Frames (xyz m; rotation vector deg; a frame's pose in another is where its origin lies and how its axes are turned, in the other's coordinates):
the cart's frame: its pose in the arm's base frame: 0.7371 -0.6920 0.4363 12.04 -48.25 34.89
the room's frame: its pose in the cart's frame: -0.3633 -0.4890 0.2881 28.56 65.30 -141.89
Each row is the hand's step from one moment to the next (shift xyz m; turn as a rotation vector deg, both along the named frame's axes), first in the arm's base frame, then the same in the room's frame.
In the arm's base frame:
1: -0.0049 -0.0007 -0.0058 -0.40 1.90 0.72
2: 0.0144 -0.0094 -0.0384 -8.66 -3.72 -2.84
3: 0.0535 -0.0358 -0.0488 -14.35 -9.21 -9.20
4: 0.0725 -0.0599 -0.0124 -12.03 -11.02 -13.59
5: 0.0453 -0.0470 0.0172 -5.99 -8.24 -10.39
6: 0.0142 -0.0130 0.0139 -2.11 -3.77 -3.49
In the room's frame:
1: 0.0059 -0.0047 -0.0011 -1.28 -0.49 -1.55
2: 0.0387 0.0161 -0.0039 4.29 -8.42 2.75
3: 0.0553 0.0564 0.0169 12.35 -13.69 5.97
4: 0.0279 0.0749 0.0512 16.97 -11.15 6.20
5: -0.0030 0.0462 0.0492 12.77 -5.32 4.51
6: -0.0095 0.0141 0.0166 4.62 -1.85 2.46

